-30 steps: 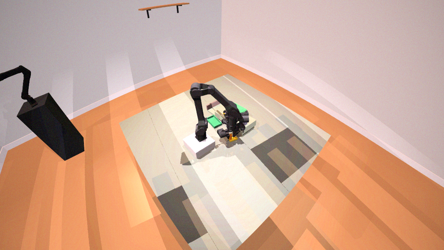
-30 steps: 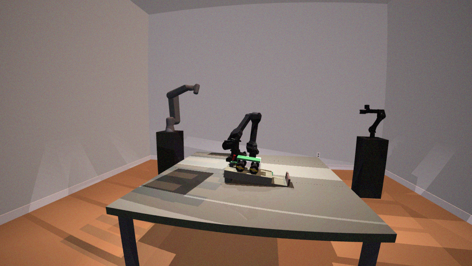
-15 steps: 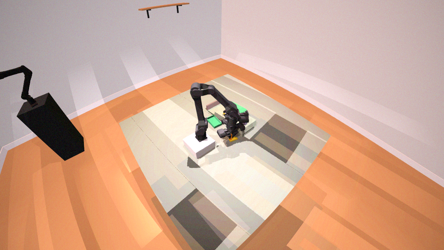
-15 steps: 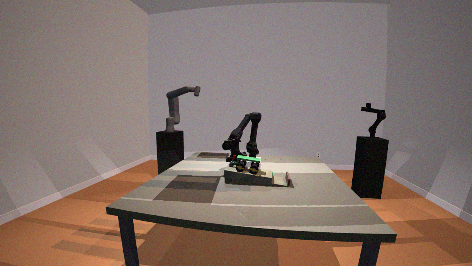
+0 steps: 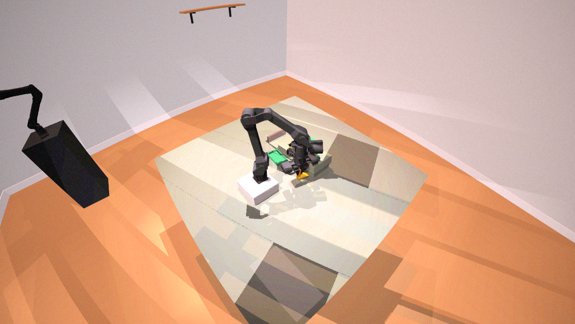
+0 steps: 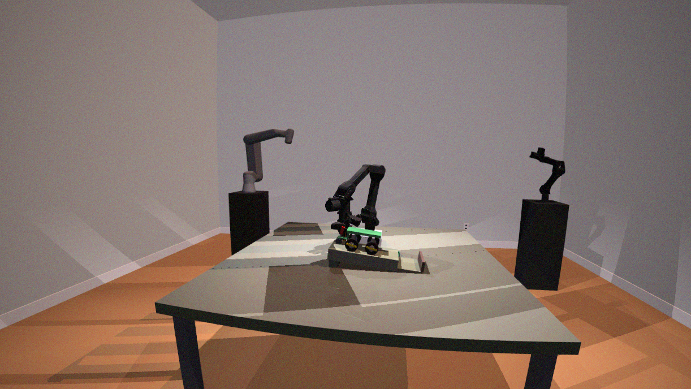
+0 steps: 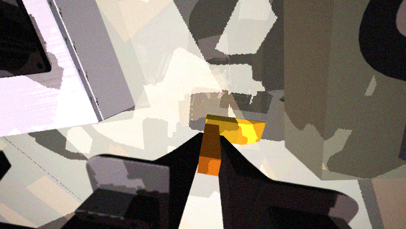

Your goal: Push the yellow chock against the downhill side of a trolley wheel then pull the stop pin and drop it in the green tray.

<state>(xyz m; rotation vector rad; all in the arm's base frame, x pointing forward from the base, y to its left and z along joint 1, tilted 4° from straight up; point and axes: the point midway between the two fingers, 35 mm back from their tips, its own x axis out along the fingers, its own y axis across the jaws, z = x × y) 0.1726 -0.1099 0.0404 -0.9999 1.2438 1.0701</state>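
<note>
My gripper tip is now 2 cm short of the green tray, 22 cm to the right of it and 8 cm above it. From my gripper tip the other things lie so: red-headed stop pin 13 cm ahead, 1 cm to the left, 6 cm above; then yellow chock 2 cm ahead, 1 cm below; then beige ramp 15 cm ahead, 13 cm to the left, 2 cm below.
</note>
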